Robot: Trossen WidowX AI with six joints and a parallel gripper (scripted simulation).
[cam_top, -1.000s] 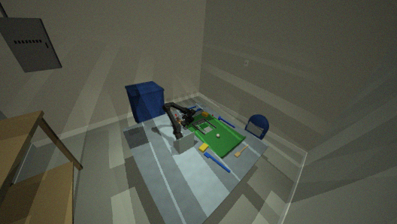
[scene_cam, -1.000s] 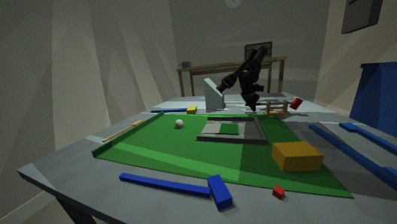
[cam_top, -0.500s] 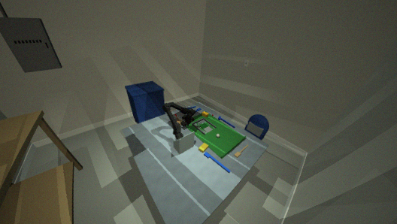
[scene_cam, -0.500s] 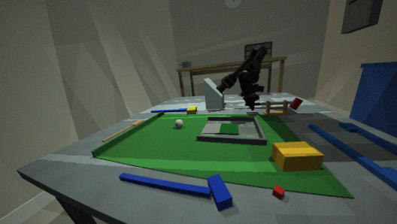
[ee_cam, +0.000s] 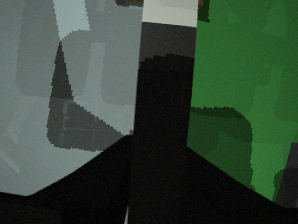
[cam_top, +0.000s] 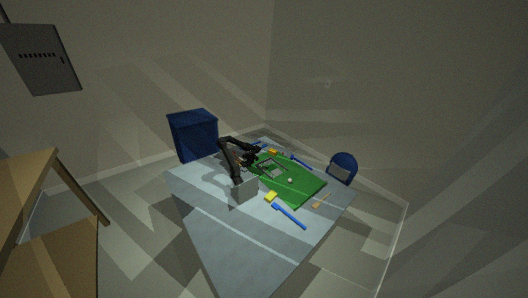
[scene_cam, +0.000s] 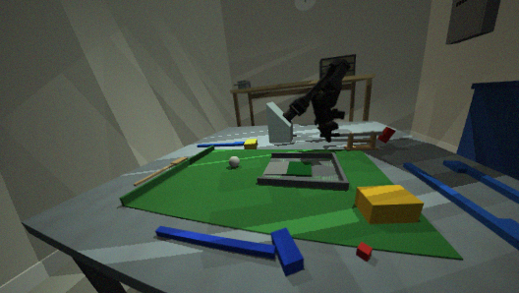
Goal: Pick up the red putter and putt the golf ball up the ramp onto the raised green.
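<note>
My gripper tip is now 13 cm to the right of the wooden rack. From my gripper tip the other things lie so: green mat 26 cm to the right, 22 cm ahead, 4 cm below; small red cube 49 cm ahead, 5 cm to the right, 3 cm below; white golf ball 39 cm to the right, 17 cm ahead, 1 cm below.
</note>
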